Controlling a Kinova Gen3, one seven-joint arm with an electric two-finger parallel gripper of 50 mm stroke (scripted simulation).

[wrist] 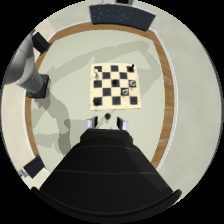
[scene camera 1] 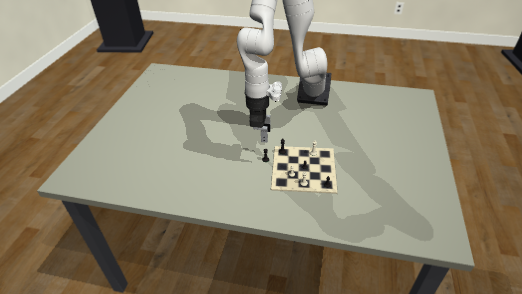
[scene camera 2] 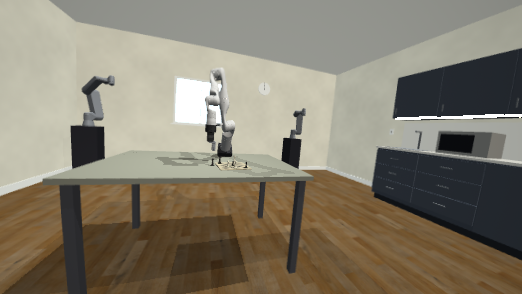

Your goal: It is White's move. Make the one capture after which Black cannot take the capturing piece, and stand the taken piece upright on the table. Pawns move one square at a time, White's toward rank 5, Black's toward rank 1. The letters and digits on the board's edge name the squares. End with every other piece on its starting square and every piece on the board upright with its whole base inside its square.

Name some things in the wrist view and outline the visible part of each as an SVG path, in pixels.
The gripper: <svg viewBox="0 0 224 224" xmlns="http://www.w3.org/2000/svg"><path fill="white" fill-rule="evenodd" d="M39 188L46 196L66 207L100 215L116 215L138 211L158 203L173 193L173 190L142 151L133 144L133 138L128 133L129 122L121 117L117 117L118 129L96 129L98 116L85 120L86 131L80 136L80 142L72 147Z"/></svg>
A chessboard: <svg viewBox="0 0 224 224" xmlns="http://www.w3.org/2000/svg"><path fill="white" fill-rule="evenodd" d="M91 64L90 110L141 108L139 81L135 82L135 86L130 85L130 81L133 81L135 78L138 79L136 65L133 67L133 71L130 71L129 67L132 64ZM94 69L98 70L98 74L100 74L99 79L95 79L95 73L93 72Z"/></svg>
